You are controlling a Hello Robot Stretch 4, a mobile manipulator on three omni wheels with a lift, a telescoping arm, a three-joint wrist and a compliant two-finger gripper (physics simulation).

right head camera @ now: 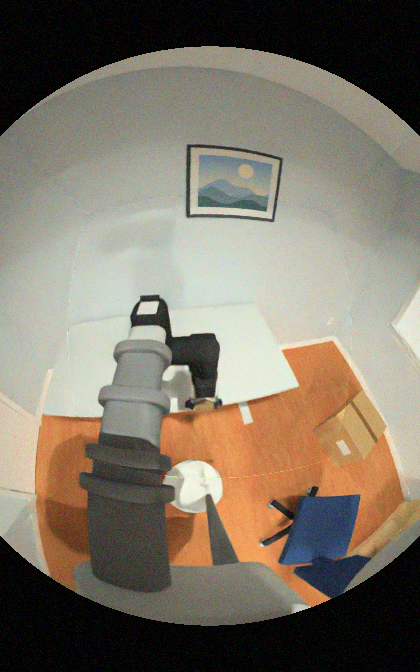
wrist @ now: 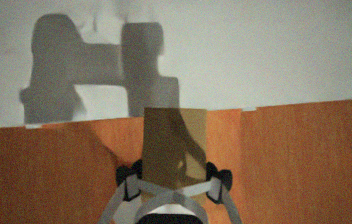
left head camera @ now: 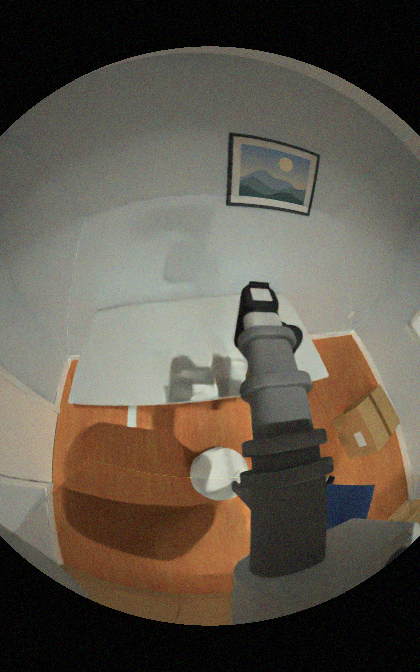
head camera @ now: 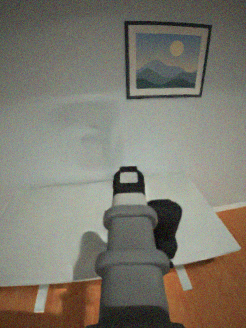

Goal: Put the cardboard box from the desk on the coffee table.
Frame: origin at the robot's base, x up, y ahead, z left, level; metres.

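Where they show: gripper, fingertip midpoint: [wrist: 174, 173].
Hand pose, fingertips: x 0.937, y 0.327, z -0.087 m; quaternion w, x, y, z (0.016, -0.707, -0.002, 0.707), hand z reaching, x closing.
Observation:
After its pixels a point has its place.
My gripper [right head camera: 204, 402] [wrist: 174, 173] @(z -0.086, x 0.937, y 0.327 m) is shut on a small tan cardboard box [right head camera: 204, 408] [wrist: 167, 142] @(z -0.079, x 0.983, y 0.366 m), with one black fingertip on each side of it. In the wrist view the box spans the image of the white desk's front edge, with orange floor beneath and beside it. The white desk [head camera: 50, 225] @(z 0.513, x 0.692, y 0.687 m) [left head camera: 125, 340] [right head camera: 245, 345] [wrist: 275, 50] @(z -0.314, x 0.692, y 0.580 m) stands against the wall. In the right head camera view the gripper hangs at the desk's front edge. In the head and left head camera views the arm hides the held box. I cannot make out the coffee table.
A large cardboard box [left head camera: 357, 430] [right head camera: 345, 432] stands on the floor at the right. A blue office chair [left head camera: 350, 502] [right head camera: 322, 530] is nearer, at the lower right. A white round object [left head camera: 212, 475] [right head camera: 187, 492] lies below the arm. A framed picture [head camera: 167, 65] @(z -0.280, x 1.554, y 1.213 m) hangs above the desk.

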